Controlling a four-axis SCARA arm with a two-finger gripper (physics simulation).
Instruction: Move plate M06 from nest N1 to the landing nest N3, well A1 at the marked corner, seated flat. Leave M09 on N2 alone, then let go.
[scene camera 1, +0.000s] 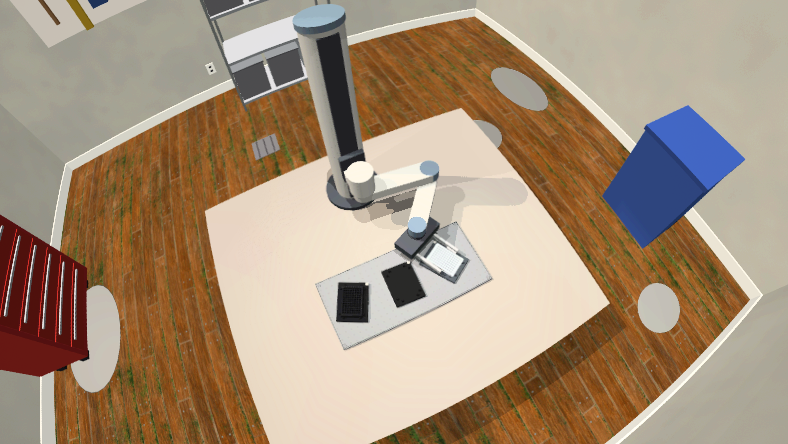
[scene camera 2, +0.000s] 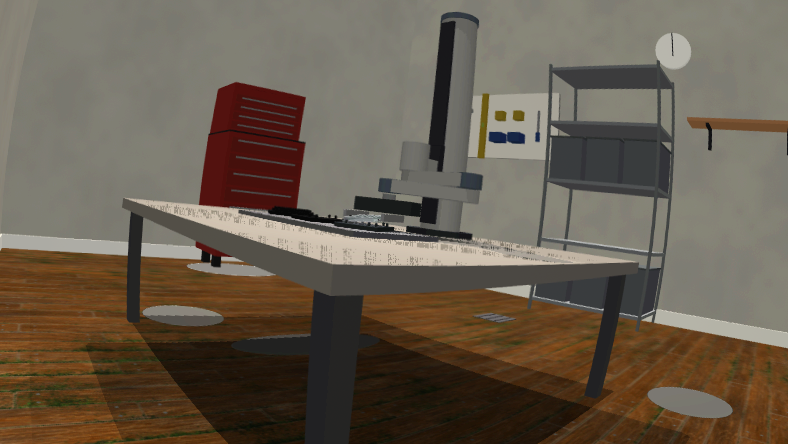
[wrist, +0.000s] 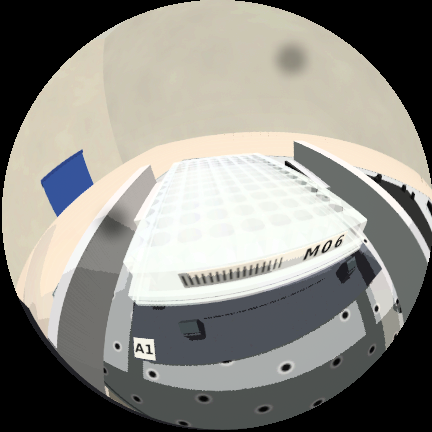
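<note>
The clear-white well plate M06 (scene camera 1: 442, 259) (scene camera 2: 361, 218) (wrist: 240, 220) is level between the fingers, a little above the dark nest N1 (scene camera 1: 453, 279) (scene camera 2: 366, 226) (wrist: 260, 320). Its M06 label and barcode face the wrist camera. N1's A1 tag (wrist: 144, 348) is at lower left in the wrist view. My gripper (scene camera 1: 459, 266) (wrist: 224, 159) is shut on M06, one finger along each long side. The black middle nest (scene camera 1: 403, 284), bare on top, looks like N3. A black plate (scene camera 1: 352, 302) (scene camera 2: 290, 211), apparently M09, sits on the left nest. Its label cannot be read.
The nests stand on a grey perforated baseplate (scene camera 1: 380, 325) on the pale table (scene camera 1: 529, 242) (scene camera 2: 330, 253). The arm's column (scene camera 1: 333, 104) (scene camera 2: 460, 110) rises behind them. A blue cabinet (scene camera 1: 656, 182), a red tool chest (scene camera 1: 41, 308) (scene camera 2: 220, 165) and a shelf rack (scene camera 2: 603, 127) stand around the table.
</note>
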